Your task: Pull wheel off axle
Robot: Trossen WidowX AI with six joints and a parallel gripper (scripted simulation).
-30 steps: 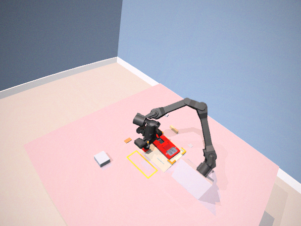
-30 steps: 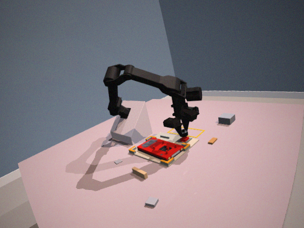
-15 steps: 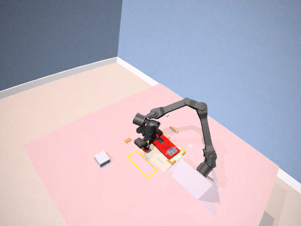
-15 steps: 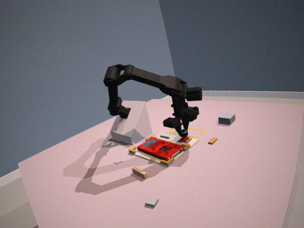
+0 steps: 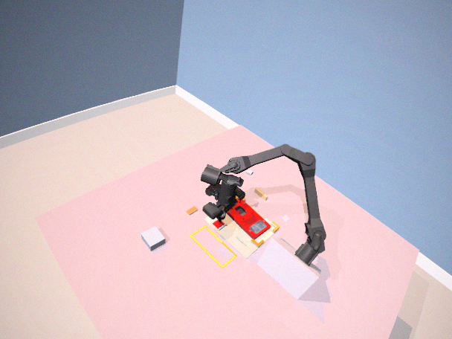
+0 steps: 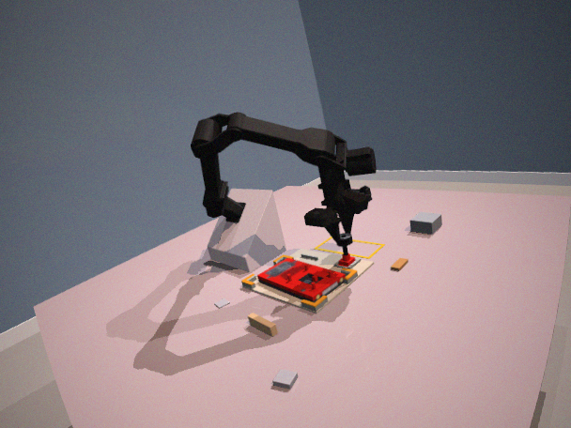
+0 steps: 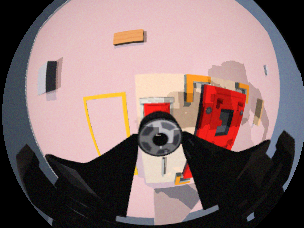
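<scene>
The black upright axle lies 40 mm below my gripper tip. From my gripper tip the other things lie so: orange chip 130 mm ahead, 70 mm below, 40 mm to the left; then tan block 290 mm to the right, 60 mm below; then dark grey wheel right at my gripper tip.
</scene>
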